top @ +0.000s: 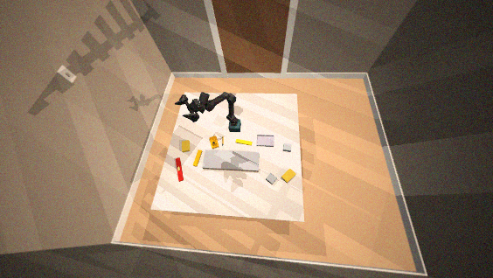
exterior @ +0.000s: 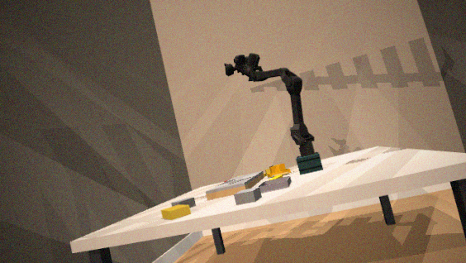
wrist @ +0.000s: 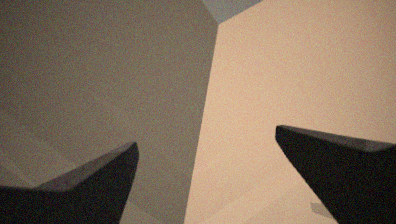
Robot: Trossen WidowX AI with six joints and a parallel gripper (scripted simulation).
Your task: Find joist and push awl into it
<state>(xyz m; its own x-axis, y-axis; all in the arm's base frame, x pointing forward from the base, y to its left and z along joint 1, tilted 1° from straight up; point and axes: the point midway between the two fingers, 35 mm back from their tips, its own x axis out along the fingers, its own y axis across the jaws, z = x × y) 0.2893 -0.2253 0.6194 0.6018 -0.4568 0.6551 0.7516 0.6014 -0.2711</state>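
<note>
The stud finder lies 11 cm behind my gripper tip, 4 cm to the left of it and 69 cm below it. The rest, counted from my gripper tip: red bar 17 cm ahead, 25 cm to the right, 71 cm below; awl 11 cm behind, 13 cm to the left, 72 cm below; grey tray 16 cm behind, 54 cm to the left, 72 cm below.
</note>
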